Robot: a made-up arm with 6 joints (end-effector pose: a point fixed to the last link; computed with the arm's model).
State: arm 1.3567 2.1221 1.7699 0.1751 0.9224 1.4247
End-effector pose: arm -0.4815 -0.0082 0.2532 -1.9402 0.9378 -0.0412
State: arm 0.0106 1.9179 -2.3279 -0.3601 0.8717 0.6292
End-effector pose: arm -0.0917 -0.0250 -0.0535 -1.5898 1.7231 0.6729
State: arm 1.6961 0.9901 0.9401 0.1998 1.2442 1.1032
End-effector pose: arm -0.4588 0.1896 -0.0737 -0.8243 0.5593 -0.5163
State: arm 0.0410 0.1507 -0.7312 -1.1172 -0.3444 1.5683
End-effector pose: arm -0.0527 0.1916 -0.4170 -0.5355 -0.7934 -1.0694
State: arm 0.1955 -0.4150 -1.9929 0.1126 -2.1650 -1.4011
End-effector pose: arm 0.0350 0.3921 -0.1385 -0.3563 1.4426 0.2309
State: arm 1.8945 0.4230 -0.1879 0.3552 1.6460 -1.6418
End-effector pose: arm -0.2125 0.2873 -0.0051 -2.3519 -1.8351 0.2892
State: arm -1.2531 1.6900 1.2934 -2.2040 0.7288 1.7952
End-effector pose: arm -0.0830 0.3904 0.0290 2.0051 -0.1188 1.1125
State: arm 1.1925 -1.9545 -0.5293 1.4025 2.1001 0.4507
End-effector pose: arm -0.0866 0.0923 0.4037 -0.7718 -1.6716 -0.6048
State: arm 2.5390 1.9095 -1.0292 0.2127 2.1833 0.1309
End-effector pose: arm 0.0694 0.0803 0.2222 0.4887 -0.5038 -1.2822
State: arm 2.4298 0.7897 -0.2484 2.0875 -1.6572 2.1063
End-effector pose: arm -0.2360 0.6419 0.0197 1.3968 -0.9874 0.5420
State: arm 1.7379 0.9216 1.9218 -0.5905 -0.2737 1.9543
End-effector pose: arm -0.0190 0.0948 -0.0225 -0.3250 0.4037 2.4334
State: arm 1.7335 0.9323 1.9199 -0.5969 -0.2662 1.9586
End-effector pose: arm -0.0172 0.0926 -0.0206 -0.3380 0.4016 2.4292
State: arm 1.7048 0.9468 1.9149 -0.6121 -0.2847 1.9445
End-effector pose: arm -0.0064 0.0948 -0.0158 -0.4062 0.4119 2.4398
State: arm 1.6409 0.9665 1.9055 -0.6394 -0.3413 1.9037
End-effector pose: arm 0.0162 0.1038 -0.0055 -0.5568 0.4435 2.4644
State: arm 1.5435 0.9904 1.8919 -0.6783 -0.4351 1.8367
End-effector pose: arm 0.0465 0.1216 0.0131 -0.7935 0.5022 2.4852
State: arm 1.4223 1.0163 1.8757 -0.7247 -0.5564 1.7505
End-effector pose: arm 0.0763 0.1481 0.0396 -1.0970 0.5909 2.4752
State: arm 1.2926 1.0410 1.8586 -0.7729 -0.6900 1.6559
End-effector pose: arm 0.0983 0.1808 0.0697 -1.4269 0.7046 2.4155
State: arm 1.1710 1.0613 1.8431 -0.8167 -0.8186 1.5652
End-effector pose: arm 0.1101 0.2145 0.0963 -1.7324 0.8292 2.3113
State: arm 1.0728 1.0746 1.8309 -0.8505 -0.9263 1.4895
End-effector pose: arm 0.1144 0.2434 0.1148 -1.9711 0.9430 2.1926
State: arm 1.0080 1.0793 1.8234 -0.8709 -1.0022 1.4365
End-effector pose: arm 0.1153 0.2636 0.1246 2.1031 -1.0151 -2.0790
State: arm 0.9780 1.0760 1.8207 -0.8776 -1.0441 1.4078
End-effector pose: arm 0.1156 0.2744 0.1276 2.1290 -1.0339 -1.9935
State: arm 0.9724 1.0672 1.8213 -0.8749 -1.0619 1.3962
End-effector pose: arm 0.1161 0.2785 0.1267 2.1288 -1.0344 -1.9742
